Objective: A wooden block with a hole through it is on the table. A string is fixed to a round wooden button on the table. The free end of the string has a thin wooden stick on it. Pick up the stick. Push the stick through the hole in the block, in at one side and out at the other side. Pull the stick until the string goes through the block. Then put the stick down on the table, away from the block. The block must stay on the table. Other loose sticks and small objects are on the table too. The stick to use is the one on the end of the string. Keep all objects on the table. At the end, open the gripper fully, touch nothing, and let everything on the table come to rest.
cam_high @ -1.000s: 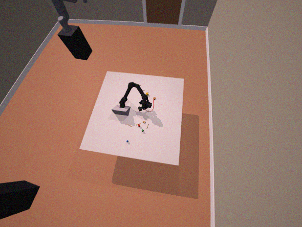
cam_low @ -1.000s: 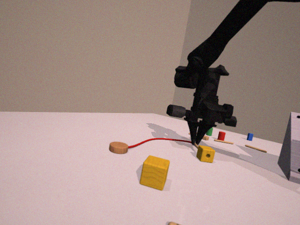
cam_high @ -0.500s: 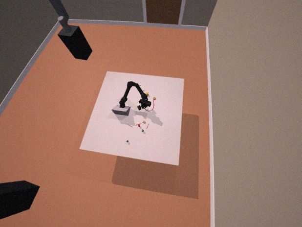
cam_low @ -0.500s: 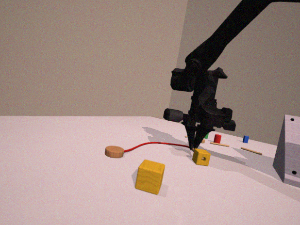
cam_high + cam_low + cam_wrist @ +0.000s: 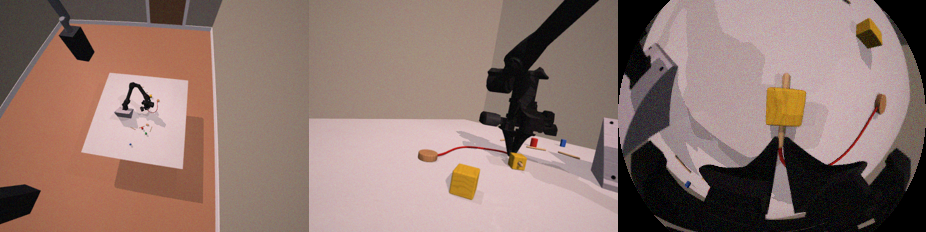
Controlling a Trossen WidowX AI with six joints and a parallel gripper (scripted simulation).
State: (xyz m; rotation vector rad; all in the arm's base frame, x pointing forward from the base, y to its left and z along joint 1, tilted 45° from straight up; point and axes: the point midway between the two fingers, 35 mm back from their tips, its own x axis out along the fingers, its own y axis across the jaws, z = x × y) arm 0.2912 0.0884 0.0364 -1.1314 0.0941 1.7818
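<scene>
Right now my gripper tip is 10 mm past the thin wooden stick and 10 mm to the right of it. The rest, counted from my gripper tip: short wooden piece: 60 mm ahead, 220 mm to the right, 10 mm below; then yellow block: 10 mm behind, 220 mm to the left; then round wooden button: 110 mm ahead, 180 mm to the left, 10 mm below.
</scene>
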